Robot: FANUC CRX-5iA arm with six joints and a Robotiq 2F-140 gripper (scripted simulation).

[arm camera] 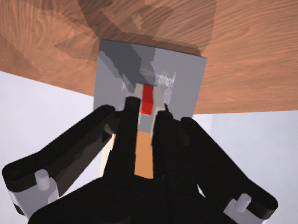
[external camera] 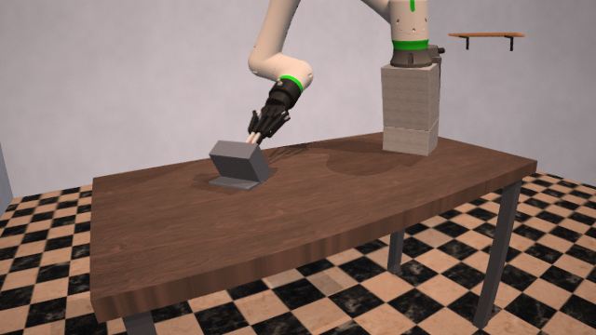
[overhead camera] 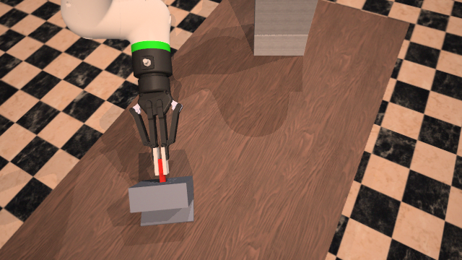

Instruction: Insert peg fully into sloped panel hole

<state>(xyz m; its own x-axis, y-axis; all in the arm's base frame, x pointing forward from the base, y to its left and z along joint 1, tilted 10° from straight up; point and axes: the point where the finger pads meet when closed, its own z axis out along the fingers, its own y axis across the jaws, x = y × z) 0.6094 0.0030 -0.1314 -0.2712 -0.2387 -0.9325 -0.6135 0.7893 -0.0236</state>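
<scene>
Now: the peg 2 cm ahead of my hand, 2 cm to the left of it and 2 cm below it.
</scene>
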